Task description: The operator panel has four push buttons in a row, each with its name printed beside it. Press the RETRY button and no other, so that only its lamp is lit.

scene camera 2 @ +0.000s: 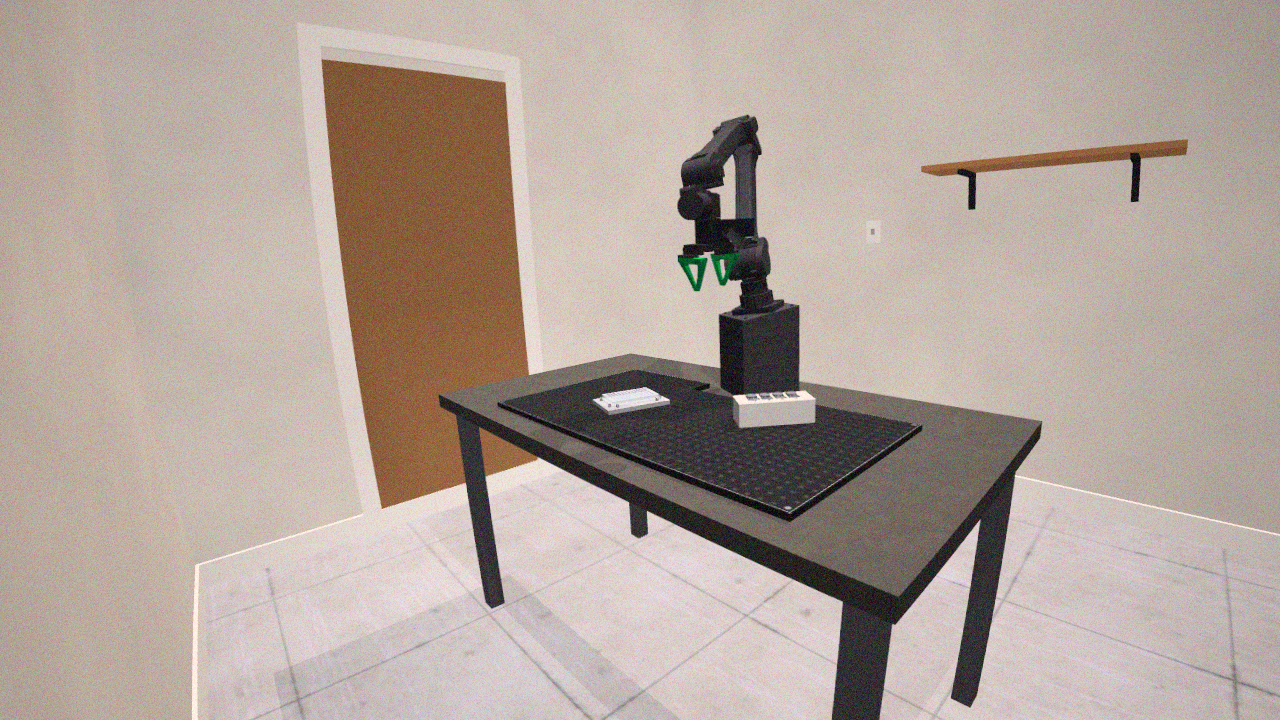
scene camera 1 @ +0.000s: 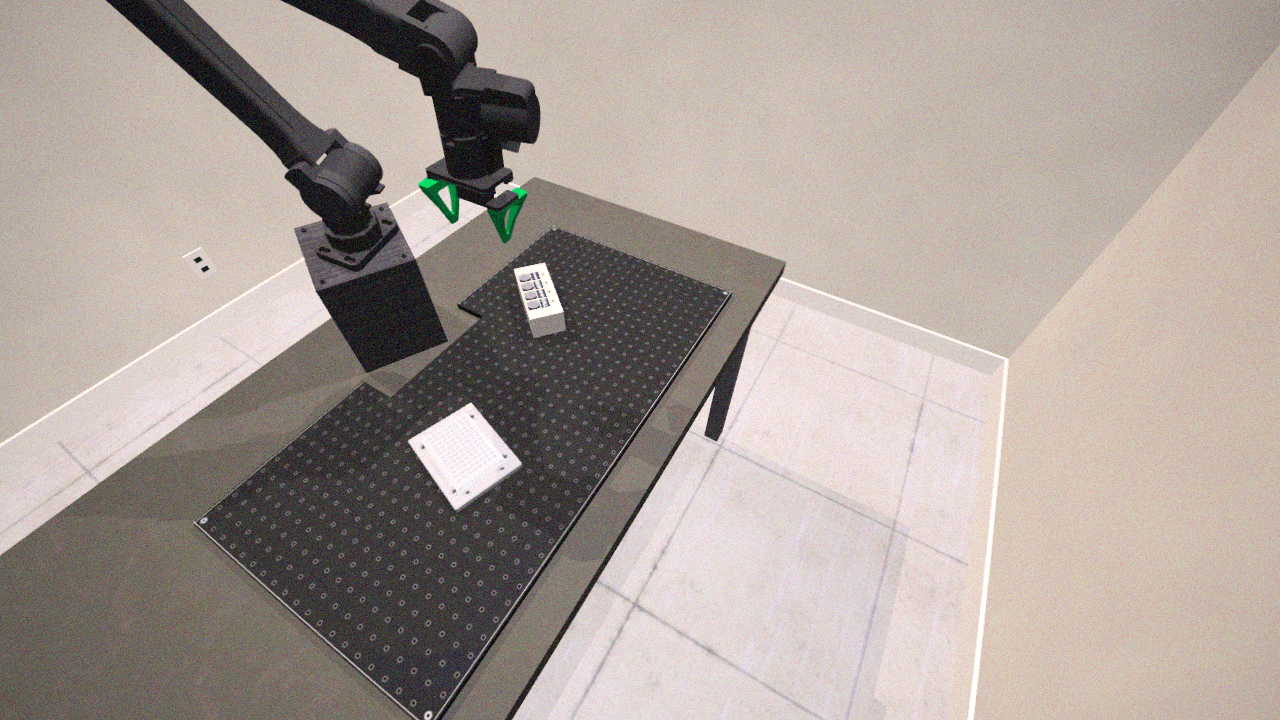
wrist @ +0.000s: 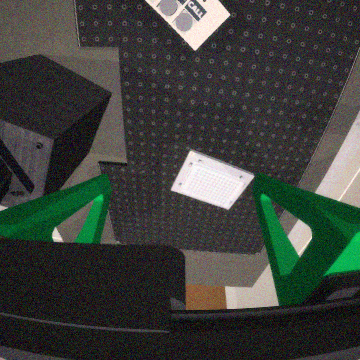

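Pixels of known places: gripper, fingertip midpoint: [scene camera 2: 710, 288] [scene camera 1: 480, 231] [wrist: 181, 181]; arm's base at its link origin: [scene camera 2: 758, 310] [scene camera 1: 359, 242].
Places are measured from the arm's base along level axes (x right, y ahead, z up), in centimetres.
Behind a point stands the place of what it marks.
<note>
The operator panel [scene camera 1: 547, 320] @[x -8.9, y 30.0, z -17.2 cm] [scene camera 2: 775, 412] @[x -17.1, y 27.7, z -18.2 cm] [wrist: 205, 30] @[x -9.2, y 29.1, z -15.8 cm] is a white box with four round grey buttons in a row on its top, standing on the black perforated mat. In the wrist view part of it shows at the top edge, with a button [wrist: 184, 22] @[x -10.5, y 26.3, z -15.5 cm] beside the label CALL at its near end. The other names, RETRY among them, are too small or cut off to read. No lit lamp can be made out. My gripper [scene camera 1: 481, 231] @[x -0.8, y 26.0, z 7.9 cm] [scene camera 2: 709, 287] @[x -0.8, y 26.0, z 7.9 cm] [wrist: 181, 181] @[x -0.8, y 26.0, z 7.9 cm] has green fingers, is open and empty, and hangs high above the table, well clear of the panel.
A white square plate [scene camera 1: 464, 456] @[x 22.8, y 30.6, z -18.5 cm] [scene camera 2: 631, 400] @[x 18.6, y 32.5, z -18.9 cm] [wrist: 212, 180] @[x 19.7, y 29.5, z -18.5 cm] with a fine grid lies on the perforated mat [scene camera 1: 358, 537] @[x 39.1, y 21.8, z -21.1 cm] [scene camera 2: 716, 456] @[x -15.0, y 49.0, z -21.0 cm] [wrist: 200, 100] @[x 2.4, y 27.8, z -21.1 cm]. The arm's black base block [scene camera 1: 380, 308] @[x 6.0, y 5.2, z -8.9 cm] [scene camera 2: 760, 349] @[x -3.7, y 6.9, z -9.1 cm] [wrist: 55, 95] @[x -4.0, y 6.5, z -10.7 cm] stands at the mat's notched edge.
</note>
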